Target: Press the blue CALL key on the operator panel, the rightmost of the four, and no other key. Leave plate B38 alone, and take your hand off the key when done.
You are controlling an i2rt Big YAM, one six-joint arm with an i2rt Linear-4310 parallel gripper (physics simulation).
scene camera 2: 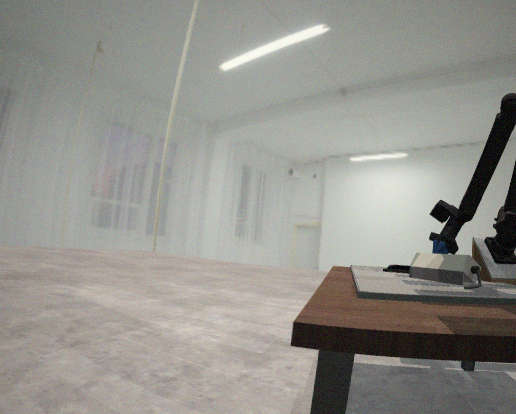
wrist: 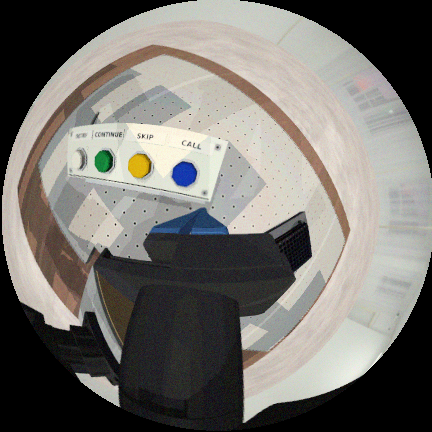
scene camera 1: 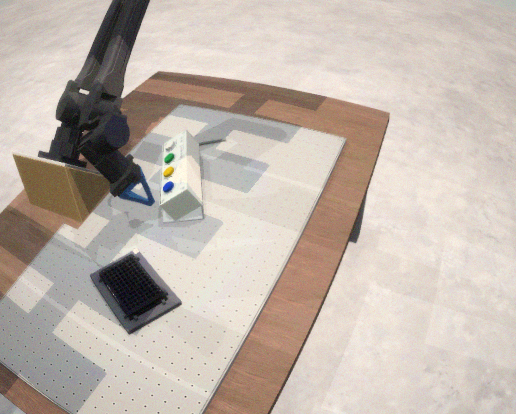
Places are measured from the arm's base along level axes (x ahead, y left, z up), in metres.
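Where they show: gripper, fingertip midpoint: [wrist: 202, 212] [scene camera 1: 152, 203]; arm's base at its link origin: [scene camera 2: 499, 251] [wrist: 103, 351] [scene camera 1: 61, 162].
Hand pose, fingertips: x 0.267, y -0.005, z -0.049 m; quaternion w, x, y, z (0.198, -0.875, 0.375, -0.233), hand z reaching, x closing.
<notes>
Things, the pixels of their top centre, and the offset from my fingertips. "spot": a spot on its surface instead. Level surfaces: height alone.
- white operator panel at its top centre: [wrist: 120, 135] [scene camera 1: 178, 156] [scene camera 2: 444, 253] 0.003 m ahead, 0.119 m left, 0.033 m up
- blue CALL key at its top centre: [wrist: 184, 169] [scene camera 1: 168, 183] 0.018 m ahead, 0.043 m left, 0.024 m up
- yellow SKIP key at its top centre: [wrist: 136, 161] [scene camera 1: 168, 168] 0.005 m back, 0.087 m left, 0.024 m up
- green CONTINUE key at its top centre: [wrist: 99, 157] [scene camera 1: 169, 154] 0.028 m back, 0.131 m left, 0.024 m up
- white key at its top centre: [wrist: 73, 156] [scene camera 1: 170, 142] 0.051 m back, 0.176 m left, 0.024 m up
- dark plate with a black grid, top centre: [scene camera 1: 130, 282] [wrist: 291, 254] 0.043 m ahead, 0.183 m right, 0.025 m down
- perforated light board at its surface level: 0.051 m down
- wooden table at its surface level: 0.064 m down
- dark cable at a spot on its surface: [scene camera 1: 214, 142] [scene camera 2: 469, 287] spot: 0.002 m ahead, 0.299 m left, 0.049 m down
The white operator panel [scene camera 1: 192, 172] [scene camera 2: 440, 270] [wrist: 165, 145] has four round keys in a row. The blue CALL key [scene camera 1: 168, 186] [wrist: 184, 174] is at one end, beside the yellow SKIP key [scene camera 1: 169, 171] [wrist: 139, 165], then the green CONTINUE key [scene camera 1: 169, 158] [wrist: 104, 161] and a white key [scene camera 1: 171, 145] [wrist: 79, 159]. My gripper [scene camera 1: 152, 203] [wrist: 202, 212] is shut and empty, its blue fingertips beside the panel near the CALL end, apart from the keys. In the second scene view its blue fingers show behind the panel. A dark plate with a black grid [scene camera 1: 132, 285] [wrist: 295, 245] lies away from the panel; no label is readable.
The panel and plate rest on a perforated light board [scene camera 1: 240, 280] [scene camera 2: 375, 286] on a wooden table [scene camera 1: 300, 300] [scene camera 2: 345, 310]. A tan box-like block [scene camera 1: 47, 187] stands beside the arm. A dark cable [scene camera 1: 214, 142] [scene camera 2: 474, 286] leaves the panel.
</notes>
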